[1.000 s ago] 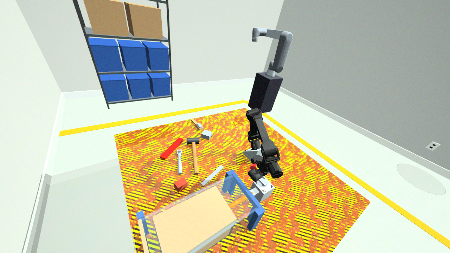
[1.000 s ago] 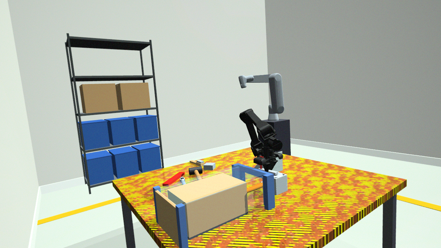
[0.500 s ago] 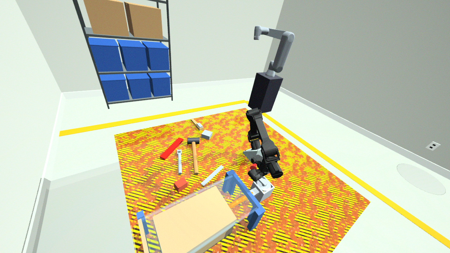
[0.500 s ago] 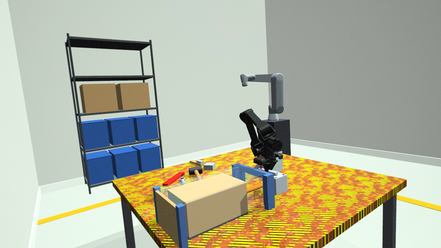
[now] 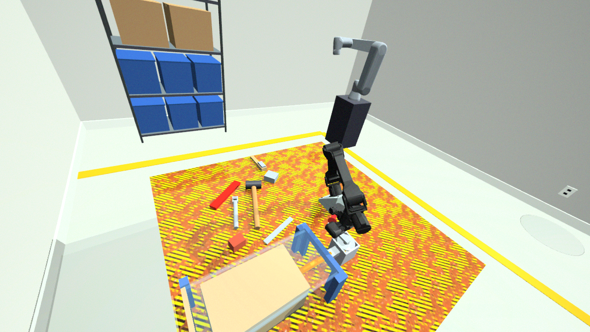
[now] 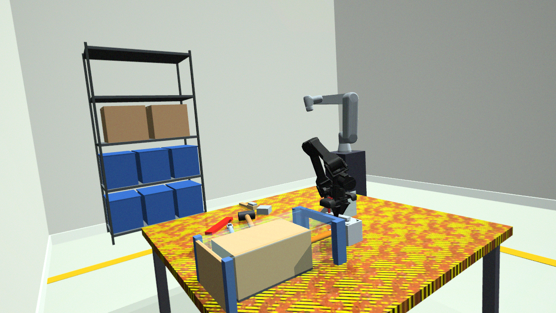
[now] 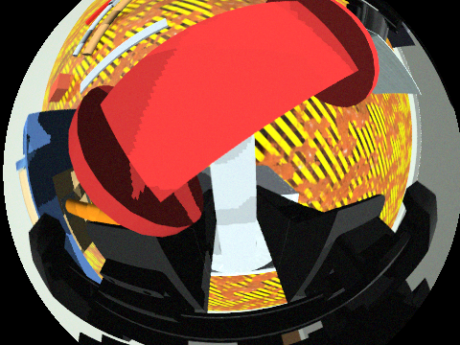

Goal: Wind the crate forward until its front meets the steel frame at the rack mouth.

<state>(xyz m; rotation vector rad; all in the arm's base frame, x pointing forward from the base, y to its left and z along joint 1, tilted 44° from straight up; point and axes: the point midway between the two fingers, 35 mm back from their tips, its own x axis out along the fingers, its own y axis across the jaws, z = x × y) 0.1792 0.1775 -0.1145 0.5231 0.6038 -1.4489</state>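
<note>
Now: gripper tip 2 cm below the winch handle and 1 cm to the left of it. Also, from my gripper tip: red grip (5 cm to the right, 5 cm above); blue steel frame (16 cm ahead, 5 cm to the left, 2 cm above); grey winch (6 cm below, 4 cm to the left, 2 cm behind).
</note>
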